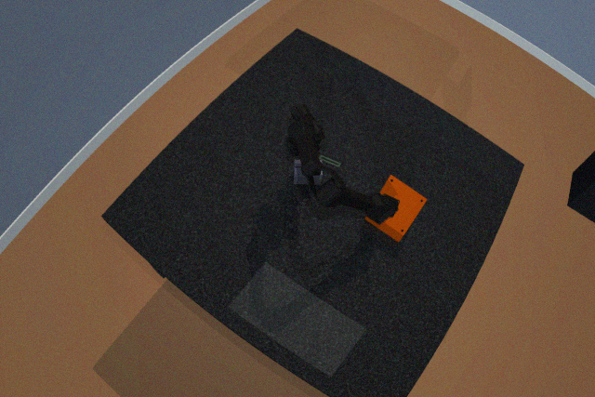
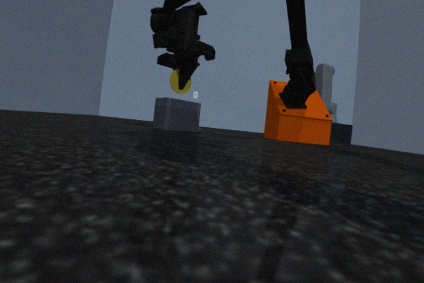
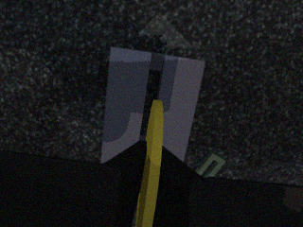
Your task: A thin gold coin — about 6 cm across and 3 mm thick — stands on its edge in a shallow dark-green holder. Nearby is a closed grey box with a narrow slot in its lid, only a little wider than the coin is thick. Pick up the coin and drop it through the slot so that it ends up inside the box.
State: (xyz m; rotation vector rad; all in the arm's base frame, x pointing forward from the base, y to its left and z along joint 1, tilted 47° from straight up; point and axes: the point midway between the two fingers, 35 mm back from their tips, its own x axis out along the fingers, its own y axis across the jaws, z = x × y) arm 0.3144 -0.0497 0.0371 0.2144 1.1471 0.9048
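My gripper tip is now 2 cm below the gold coin.
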